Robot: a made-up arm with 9 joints.
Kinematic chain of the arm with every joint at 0, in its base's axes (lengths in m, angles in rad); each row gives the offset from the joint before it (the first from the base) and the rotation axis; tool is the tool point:
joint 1: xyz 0 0 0.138 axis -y
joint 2: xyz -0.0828 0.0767 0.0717 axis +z
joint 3: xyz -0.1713 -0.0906 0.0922 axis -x
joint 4: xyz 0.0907 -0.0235 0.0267 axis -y
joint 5: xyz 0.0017 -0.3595 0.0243 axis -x
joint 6: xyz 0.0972 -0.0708 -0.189 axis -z
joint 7: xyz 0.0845 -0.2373 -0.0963 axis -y
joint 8: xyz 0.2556 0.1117 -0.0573 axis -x
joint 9: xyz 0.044 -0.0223 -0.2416 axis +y
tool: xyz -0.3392 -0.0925 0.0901
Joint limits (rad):
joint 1: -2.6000..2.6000
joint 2: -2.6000..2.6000
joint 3: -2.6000..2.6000
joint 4: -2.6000..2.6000
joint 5: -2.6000..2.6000
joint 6: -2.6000..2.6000
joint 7: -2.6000..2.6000
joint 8: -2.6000..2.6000
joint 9: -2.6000..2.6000
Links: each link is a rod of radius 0.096 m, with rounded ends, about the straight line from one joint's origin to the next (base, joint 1, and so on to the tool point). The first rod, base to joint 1, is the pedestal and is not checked.
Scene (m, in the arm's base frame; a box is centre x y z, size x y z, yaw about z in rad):
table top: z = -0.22
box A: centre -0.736 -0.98 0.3 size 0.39 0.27 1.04 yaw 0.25
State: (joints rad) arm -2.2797 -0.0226 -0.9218 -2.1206 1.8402 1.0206 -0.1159 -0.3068 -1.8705
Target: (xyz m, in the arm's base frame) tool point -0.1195 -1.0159 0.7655
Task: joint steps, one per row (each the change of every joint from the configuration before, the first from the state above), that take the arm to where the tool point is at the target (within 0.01 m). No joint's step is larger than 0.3 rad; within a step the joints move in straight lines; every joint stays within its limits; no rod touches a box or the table.
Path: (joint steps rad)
1: -0.1068 -0.2892 0.1351 -0.1598 0.1922 -0.1463 -0.2259 -0.0248 0.0468
2: -0.1067 -0.2893 0.1350 -0.1598 0.1921 -0.1463 -0.2258 -0.0248 0.0467
3: -0.1068 -0.2892 0.1351 -0.1598 0.1922 -0.1463 -0.2259 -0.0248 0.0468
4: 0.0126 0.2279 -0.0230 0.1696 -0.2243 0.1448 0.0852 0.0071 0.1196
5: 0.0127 0.2279 -0.0231 0.1696 -0.2243 0.1448 0.0851 0.0071 0.1196
6: 0.0126 0.2279 -0.0230 0.1697 -0.2242 0.1448 0.0851 0.0071 0.1196

